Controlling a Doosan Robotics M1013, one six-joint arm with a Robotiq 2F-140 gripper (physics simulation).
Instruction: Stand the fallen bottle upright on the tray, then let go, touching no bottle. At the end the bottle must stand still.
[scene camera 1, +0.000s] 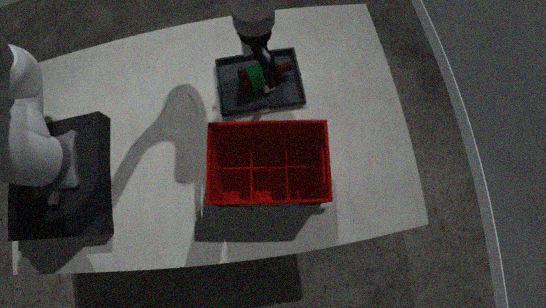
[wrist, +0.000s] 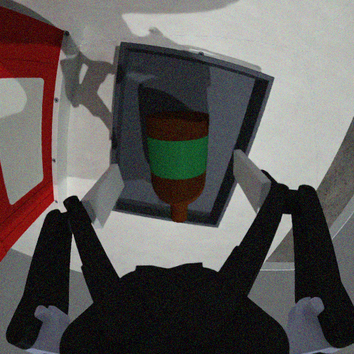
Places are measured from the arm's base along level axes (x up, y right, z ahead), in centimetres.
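Pixels of known places: gripper, fingertip midpoint: (scene camera 1: 258, 71); arm's base, origin of the base link: (scene camera 1: 55, 164).
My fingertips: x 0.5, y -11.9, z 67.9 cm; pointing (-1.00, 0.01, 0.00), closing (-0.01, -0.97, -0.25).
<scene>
Ahead of a thing's pixels: the offset from my fingertips to its top centre. "pt": to the spot under its first point. Level surfaces: height alone.
A brown bottle with a green label @(dx +0.4, dy -0.5, dz +2.2 cm) (scene camera 1: 256, 77) (wrist: 177, 157) lies on its side on the dark grey tray @(pt dx -4.9, dy +8.2, dz -10.4 cm) (scene camera 1: 230, 111) (wrist: 116, 100). In the wrist view its neck points down toward the gripper's base and its bottom end points up. In the scene view its neck points right and part of its body is hidden behind the fingers. My gripper (scene camera 1: 270, 89) (wrist: 175, 168) is open and empty above the tray. In the wrist view one fingertip shows on each side of the bottle, with a gap on both sides.
A red crate with compartments @(dx +10.0, dy +27.8, dz -3.5 cm) (scene camera 1: 267, 202) (wrist: 49, 125) stands beside the tray, in front of it in the scene view. The robot's base stands on a black block (scene camera 1: 95, 150) at the left. The white table @(dx -7.5 cm) (scene camera 1: 370, 150) extends right of the crate.
</scene>
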